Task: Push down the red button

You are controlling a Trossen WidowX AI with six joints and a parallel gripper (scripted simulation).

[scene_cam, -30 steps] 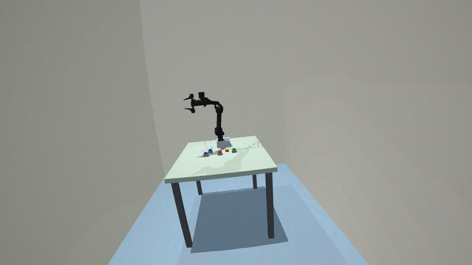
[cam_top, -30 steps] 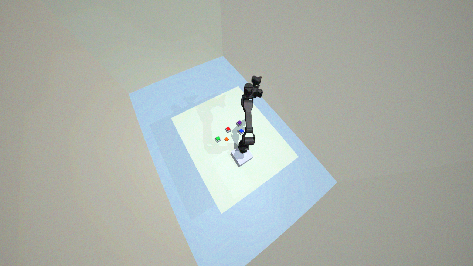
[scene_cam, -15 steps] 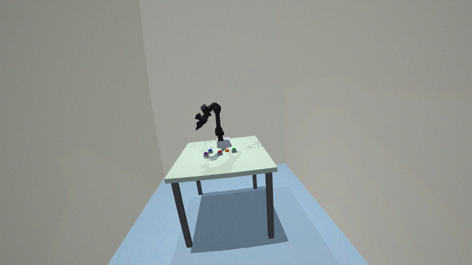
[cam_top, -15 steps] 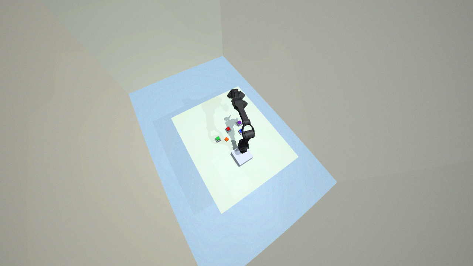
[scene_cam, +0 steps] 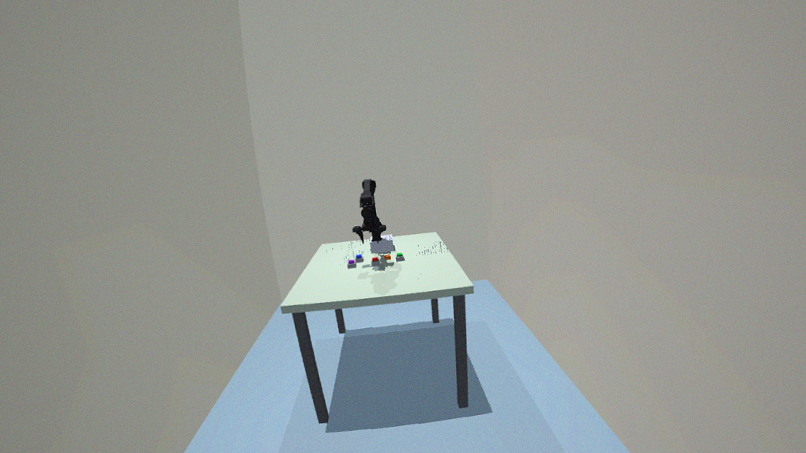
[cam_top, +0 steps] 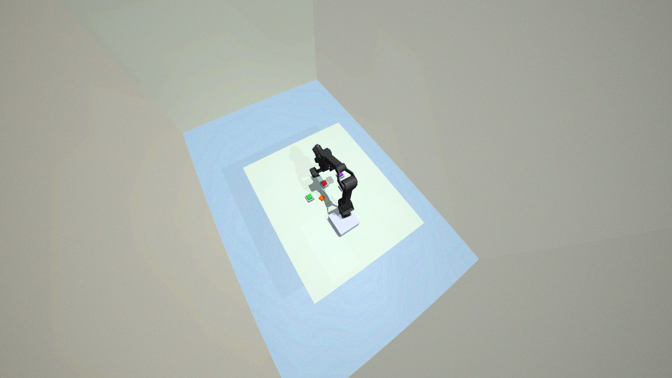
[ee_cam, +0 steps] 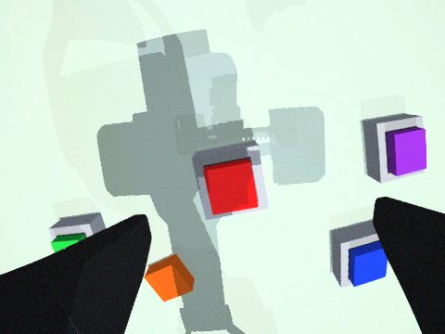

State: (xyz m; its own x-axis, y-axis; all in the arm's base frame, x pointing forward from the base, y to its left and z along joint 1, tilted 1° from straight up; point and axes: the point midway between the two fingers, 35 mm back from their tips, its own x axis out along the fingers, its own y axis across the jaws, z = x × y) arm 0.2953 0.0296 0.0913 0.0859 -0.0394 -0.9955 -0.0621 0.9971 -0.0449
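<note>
Now: the red button 10 cm below my gripper tip, 2 cm behind it and 1 cm to the left of it. Round my gripper tip: small orange block 13 cm below, 11 cm behind, 7 cm to the left; then purple button 13 cm to the right, 10 cm below, 1 cm ahead; then blue button 11 cm to the right, 10 cm below, 9 cm behind.
</note>
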